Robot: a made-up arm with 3 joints. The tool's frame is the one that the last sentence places.
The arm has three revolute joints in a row. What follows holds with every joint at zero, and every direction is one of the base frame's.
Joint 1 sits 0.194 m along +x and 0.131 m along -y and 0.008 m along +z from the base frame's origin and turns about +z.
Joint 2 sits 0.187 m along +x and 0.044 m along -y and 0.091 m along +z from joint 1 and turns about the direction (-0.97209, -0.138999, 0.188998).
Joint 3 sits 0.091 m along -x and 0.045 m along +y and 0.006 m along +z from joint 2 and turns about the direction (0.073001, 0.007, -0.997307).
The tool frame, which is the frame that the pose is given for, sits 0.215 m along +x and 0.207 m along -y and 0.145 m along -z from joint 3; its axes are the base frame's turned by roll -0.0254, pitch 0.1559 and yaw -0.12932 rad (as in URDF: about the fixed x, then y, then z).
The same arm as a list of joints. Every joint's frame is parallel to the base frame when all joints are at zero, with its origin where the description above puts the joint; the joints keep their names.
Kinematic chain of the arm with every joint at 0, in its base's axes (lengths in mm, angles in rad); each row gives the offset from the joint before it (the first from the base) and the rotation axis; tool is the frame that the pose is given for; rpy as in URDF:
joint 1: xyz 194 -131 8 axis +z
joint 2: xyz 187 -44 91 axis -0.97209 -0.138999 0.188998
joint 3: xyz -91 45 6 axis 0.073001 0.007 -0.997307
tool: xyz 215 -207 -145 rpy -0.0254 0.1559 -0.1293

